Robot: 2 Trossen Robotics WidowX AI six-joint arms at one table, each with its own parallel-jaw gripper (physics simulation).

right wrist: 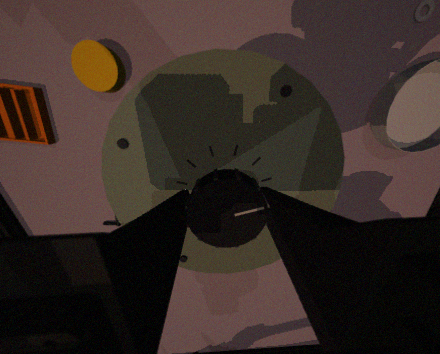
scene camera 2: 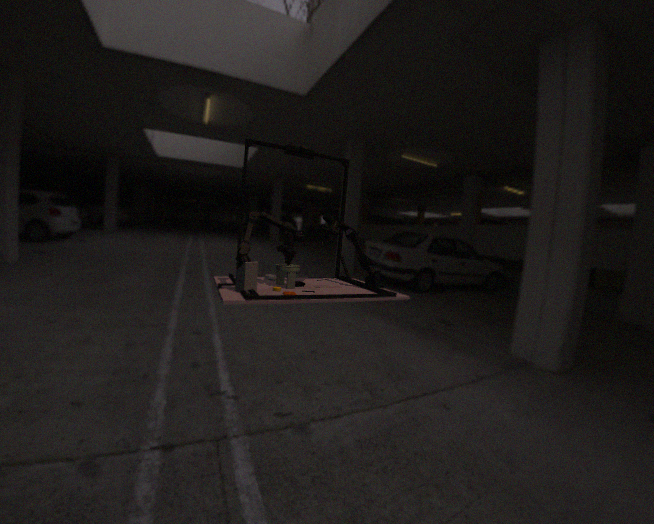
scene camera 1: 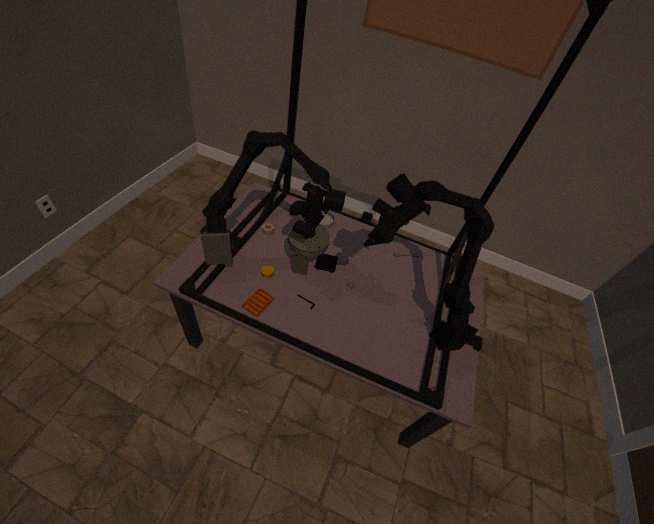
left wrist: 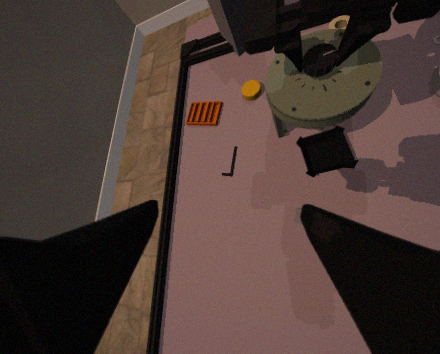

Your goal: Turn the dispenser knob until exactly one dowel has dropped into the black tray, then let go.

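Where they show: left gripper, fingertip midpoint: point(scene camera 2: 324, 244) point(scene camera 1: 366, 240) point(left wrist: 230, 209); right gripper, fingertip midpoint: point(right wrist: 224, 194) point(scene camera 2: 287, 264) point(left wrist: 318, 67); left arm's base, origin of the base link: point(scene camera 2: 373, 273) point(scene camera 1: 457, 326); right arm's base, origin of the base link: point(scene camera 2: 246, 266) point(scene camera 1: 216, 232).
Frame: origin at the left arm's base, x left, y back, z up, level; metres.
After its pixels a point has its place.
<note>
The dispenser point(scene camera 1: 316, 246) @[z 0.031, x -0.380, y -0.445 m] point(scene camera 2: 293, 268) @[z 0.020, x -0.363, y -0.498 m] point(left wrist: 325, 102) @[z 0.031, x -0.410, y -0.415 m] point(right wrist: 220, 100) @[z 0.031, x -0.469, y -0.512 m] is a round green drum on legs. Its black knob point(left wrist: 320, 59) @[z 0.060, x -0.433, y -0.460 m] point(right wrist: 225, 220) @[z 0.060, x -0.434, y -0.464 m] sits on top and carries a pale pointer line. My right gripper point(left wrist: 318, 67) @[z 0.039, x -0.437, y -0.466 m] point(right wrist: 224, 194) @[z 0.039, x -0.437, y -0.466 m] is shut on the knob, with one finger on each side. The black tray point(scene camera 1: 327, 263) @[z -0.112, x -0.413, y -0.373 m] point(left wrist: 327, 151) @[z -0.112, x -0.415, y -0.383 m] lies on the table beside the dispenser; no dowel can be made out in its dark inside. My left gripper point(scene camera 1: 366, 244) @[z 0.190, x -0.247, y -0.323 m] point(left wrist: 230, 209) @[z 0.190, x -0.247, y -0.323 m] is open and empty, above the table and to the right of the dispenser in scene camera 1.
A yellow disc point(scene camera 1: 267, 271) @[z -0.095, x -0.373, y -0.628 m] point(left wrist: 251, 89) @[z -0.095, x -0.380, y -0.622 m] point(right wrist: 95, 66) @[z -0.095, x -0.382, y -0.627 m], an orange slotted tray point(scene camera 1: 258, 302) @[z -0.112, x -0.241, y -0.671 m] point(left wrist: 204, 113) @[z -0.098, x -0.244, y -0.661 m] and a black hex key point(scene camera 1: 306, 301) @[z -0.110, x -0.233, y -0.492 m] point(left wrist: 234, 161) @[z -0.110, x -0.239, y -0.489 m] lie near the front. A beige ring point(scene camera 1: 268, 228) @[z -0.108, x -0.632, y -0.604 m] and a round whitish container point(scene camera 1: 326, 220) @[z -0.104, x -0.673, y -0.328 m] point(right wrist: 420, 112) @[z -0.104, x -0.681, y -0.337 m] lie behind the dispenser.
</note>
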